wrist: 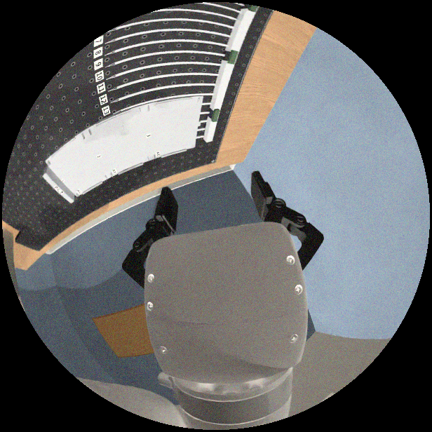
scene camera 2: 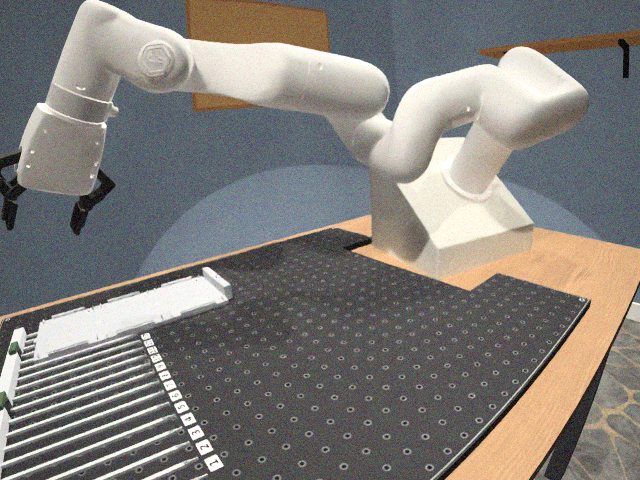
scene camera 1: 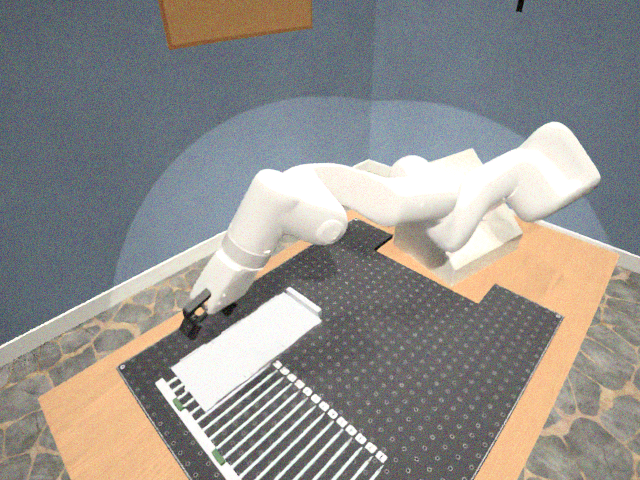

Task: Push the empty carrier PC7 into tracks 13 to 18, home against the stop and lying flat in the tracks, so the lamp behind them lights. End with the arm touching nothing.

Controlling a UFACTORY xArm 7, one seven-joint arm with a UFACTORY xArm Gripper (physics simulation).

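Where they show: gripper, fingertip midpoint: (scene camera 2: pixel 42 227) (scene camera 1: pixel 205 322); arm's base, origin of the base link: (scene camera 2: pixel 465 181).
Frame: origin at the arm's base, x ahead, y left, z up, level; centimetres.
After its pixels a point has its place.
The white carrier PC7 (scene camera 1: pixel 248 346) @[z -12.4, x 69.9, y -9.3 cm] (scene camera 2: pixel 129 312) @[z -12.4, x 69.1, y -9.6 cm] (wrist: pixel 135 140) lies over the far-side tracks, its raised end block away from the stop. A gap with short lengths of track shows between its front edge and the white stop bar (scene camera 1: pixel 199 434) @[z -11.9, x 86.9, y 1.8 cm] (scene camera 2: pixel 7 382) @[z -11.9, x 86.4, y 3.1 cm] (wrist: pixel 220 85). It looks about level; whether it sits fully down in the tracks I cannot tell. The green lamp (scene camera 1: pixel 178 404) @[z -11.3, x 87.4, y -5.7 cm] (scene camera 2: pixel 13 347) @[z -11.3, x 87.2, y -5.5 cm] (wrist: pixel 215 115) behind it looks dark. My gripper (scene camera 1: pixel 210 321) @[z 4.5, x 77.9, y -5.7 cm] (scene camera 2: pixel 42 225) @[z 4.5, x 77.9, y -5.7 cm] (wrist: pixel 211 187) is open and empty, raised above the table's far edge beside the carrier, touching nothing.
Bare white tracks (wrist: pixel 165 57) run beside the carrier, with number labels (scene camera 1: pixel 332 413) @[z -13.4, x 66.0, y 13.6 cm] (scene camera 2: pixel 180 407) @[z -13.4, x 66.0, y 16.0 cm] at their ends. Another green lamp (scene camera 1: pixel 218 456) @[z -11.3, x 86.2, y 7.6 cm] (scene camera 2: pixel 3 399) @[z -11.4, x 85.7, y 7.6 cm] (wrist: pixel 233 56) is on the stop bar. The black perforated board (scene camera 1: pixel 403 330) @[z -13.5, x 40.7, y 9.8 cm] (scene camera 2: pixel 336 361) @[z -13.4, x 47.6, y 18.1 cm] lies on the wooden table (scene camera 1: pixel 93 413) @[z -14.7, x 101.3, y -17.3 cm].
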